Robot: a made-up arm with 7 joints.
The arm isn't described. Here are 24 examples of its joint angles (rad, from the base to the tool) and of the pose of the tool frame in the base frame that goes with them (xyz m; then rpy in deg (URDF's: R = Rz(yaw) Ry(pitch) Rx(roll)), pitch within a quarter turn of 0, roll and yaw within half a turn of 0).
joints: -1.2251 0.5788 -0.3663 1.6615 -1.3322 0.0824 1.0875
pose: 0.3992 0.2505 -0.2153 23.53 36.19 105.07
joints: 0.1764 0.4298 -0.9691 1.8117 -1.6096 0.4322 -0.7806
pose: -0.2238 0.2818 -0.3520 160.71 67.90 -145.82
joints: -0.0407 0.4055 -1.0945 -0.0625 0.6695 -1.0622 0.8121
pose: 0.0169 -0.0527 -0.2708 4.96 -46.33 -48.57
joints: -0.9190 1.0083 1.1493 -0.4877 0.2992 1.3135 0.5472
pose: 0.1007 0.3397 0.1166 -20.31 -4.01 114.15
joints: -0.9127 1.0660 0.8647 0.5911 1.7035 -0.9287 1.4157
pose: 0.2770 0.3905 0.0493 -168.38 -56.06 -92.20
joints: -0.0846 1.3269 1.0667 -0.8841 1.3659 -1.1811 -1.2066
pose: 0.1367 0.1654 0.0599 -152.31 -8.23 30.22
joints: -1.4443 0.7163 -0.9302 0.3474 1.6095 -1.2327 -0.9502
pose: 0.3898 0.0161 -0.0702 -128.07 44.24 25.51
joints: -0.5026 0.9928 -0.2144 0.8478 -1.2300 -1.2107 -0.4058
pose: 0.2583 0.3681 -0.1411 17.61 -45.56 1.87
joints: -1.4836 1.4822 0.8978 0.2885 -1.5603 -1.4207 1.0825
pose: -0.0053 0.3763 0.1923 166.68 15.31 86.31
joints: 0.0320 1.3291 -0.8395 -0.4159 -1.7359 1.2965 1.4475
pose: 0.0227 0.1763 -0.2317 145.04 42.95 100.17
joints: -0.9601 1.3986 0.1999 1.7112 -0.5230 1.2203 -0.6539
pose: 0.1363 0.4624 -0.1015 -70.74 61.86 -1.79
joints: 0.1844 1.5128 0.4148 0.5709 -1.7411 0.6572 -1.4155
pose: 0.1804 0.4403 -0.0482 -40.39 -5.39 -45.98
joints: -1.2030 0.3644 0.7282 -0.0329 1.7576 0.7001 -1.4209
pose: 0.3012 0.2561 0.0624 41.12 28.54 33.12
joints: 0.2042 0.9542 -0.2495 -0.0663 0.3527 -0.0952 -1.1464
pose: 0.1382 0.2286 -0.2683 -26.25 66.99 -120.46
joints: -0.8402 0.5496 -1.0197 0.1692 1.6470 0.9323 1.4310
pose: 0.3247 0.0088 -0.1864 -150.35 -42.55 -122.26
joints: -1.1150 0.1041 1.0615 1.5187 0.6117 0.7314 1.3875
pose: 0.3458 0.0531 -0.3298 82.16 19.56 95.54
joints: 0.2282 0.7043 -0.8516 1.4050 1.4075 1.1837 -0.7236
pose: -0.1071 0.3678 -0.3096 -144.44 -16.74 87.46
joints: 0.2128 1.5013 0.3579 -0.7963 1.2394 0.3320 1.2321
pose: 0.1914 0.1603 0.0043 -172.95 -28.66 -108.72
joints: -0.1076 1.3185 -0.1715 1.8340 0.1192 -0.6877 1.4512
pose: -0.0125 0.5138 -0.1130 116.19 -54.21 37.94
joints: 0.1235 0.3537 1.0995 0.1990 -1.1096 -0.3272 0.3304
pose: 0.0089 0.3932 -0.2064 -38.27 -1.29 90.75
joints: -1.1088 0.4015 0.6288 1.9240 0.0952 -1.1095 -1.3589
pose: 0.3581 0.1687 -0.2675 5.28 -6.84 -58.65
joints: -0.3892 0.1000 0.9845 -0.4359 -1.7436 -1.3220 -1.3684
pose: 0.1088 0.2828 -0.1514 -159.58 -51.73 -170.03
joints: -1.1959 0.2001 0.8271 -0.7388 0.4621 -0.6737 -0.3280
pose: 0.1642 0.1479 0.0914 -166.22 -63.24 -132.95
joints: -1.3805 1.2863 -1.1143 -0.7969 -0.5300 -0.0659 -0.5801
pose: 0.2187 0.0156 0.0031 51.96 27.90 -101.45
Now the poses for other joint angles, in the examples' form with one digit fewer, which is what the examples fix.
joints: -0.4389 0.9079 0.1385 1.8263 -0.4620 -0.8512 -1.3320
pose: 0.090 0.434 -0.260 2.8 38.5 -21.9
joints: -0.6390 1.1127 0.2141 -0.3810 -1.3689 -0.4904 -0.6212
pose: 0.247 0.202 0.091 54.0 -50.2 -91.8
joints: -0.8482 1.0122 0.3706 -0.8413 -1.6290 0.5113 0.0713
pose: 0.182 0.106 0.101 15.2 -29.0 -62.8
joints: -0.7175 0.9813 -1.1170 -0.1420 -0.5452 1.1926 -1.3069
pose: 0.237 0.135 -0.263 -95.7 34.1 -153.8
